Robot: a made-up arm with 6 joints.
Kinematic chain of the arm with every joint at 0, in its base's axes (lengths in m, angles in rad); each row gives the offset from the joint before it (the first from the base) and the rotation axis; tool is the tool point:
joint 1: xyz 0 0 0.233 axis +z
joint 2: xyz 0 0.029 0 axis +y
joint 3: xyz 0 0 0.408 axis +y
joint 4: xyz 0 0 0.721 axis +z
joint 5: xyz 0 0 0 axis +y
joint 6: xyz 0 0 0.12 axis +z
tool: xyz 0 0 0
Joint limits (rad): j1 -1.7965..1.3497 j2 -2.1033..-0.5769 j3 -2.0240..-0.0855 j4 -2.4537..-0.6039 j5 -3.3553..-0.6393 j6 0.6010..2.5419
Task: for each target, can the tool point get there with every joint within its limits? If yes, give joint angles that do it. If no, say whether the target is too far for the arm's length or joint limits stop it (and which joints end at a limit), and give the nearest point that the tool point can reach.
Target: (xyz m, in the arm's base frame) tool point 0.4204 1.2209 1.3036
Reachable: no: too far | nearest point 0.2997 0.8972 1.0180 | short by 0.448 m
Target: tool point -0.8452 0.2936 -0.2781
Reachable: yes | joints -0.1840 -1.5462 -0.7755 -1.0833 -1.7120 0.7680
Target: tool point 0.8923 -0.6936 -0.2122
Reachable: no: joint limits stop it (at a limit: joint 2, joint 3, joint 4) | nearest point 0.2899 -0.2254 -0.3617 | short by 0.777 m
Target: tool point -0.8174 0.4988 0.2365
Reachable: yes | joints -0.4616 -1.0763 -0.7334 -0.8837 -2.5261 1.4920
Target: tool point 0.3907 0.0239 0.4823
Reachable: no: joint limits stop it (at a limit: joint 1, joint 2, joint 3) | nearest point 0.1958 0.4892 0.0363 | short by 0.673 m
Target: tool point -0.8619 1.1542 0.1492
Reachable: no: too far | nearest point -0.7343 0.9834 0.1616 | short by 0.214 m
